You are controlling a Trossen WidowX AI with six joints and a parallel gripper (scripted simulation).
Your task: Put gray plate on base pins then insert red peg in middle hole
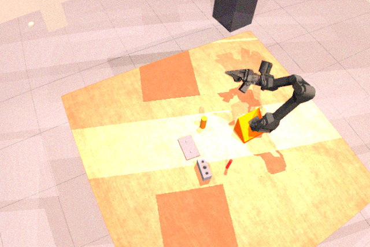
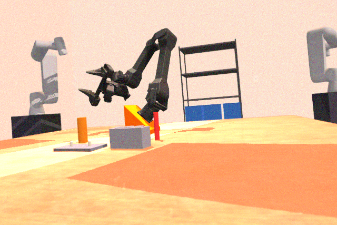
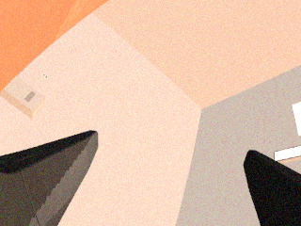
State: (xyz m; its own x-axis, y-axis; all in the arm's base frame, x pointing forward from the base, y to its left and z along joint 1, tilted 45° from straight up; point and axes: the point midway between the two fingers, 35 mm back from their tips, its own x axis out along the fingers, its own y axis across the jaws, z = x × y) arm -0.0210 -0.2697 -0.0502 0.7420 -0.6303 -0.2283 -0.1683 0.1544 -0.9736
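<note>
Right now my gripper tip is 33 cm short of the gray plate, 29 cm to the right of it and 19 cm above it. Round my gripper tip: red peg 22 cm ahead, 34 cm to the left, 19 cm below; orange cylinder 19 cm ahead, 9 cm to the left, 19 cm below.
</note>
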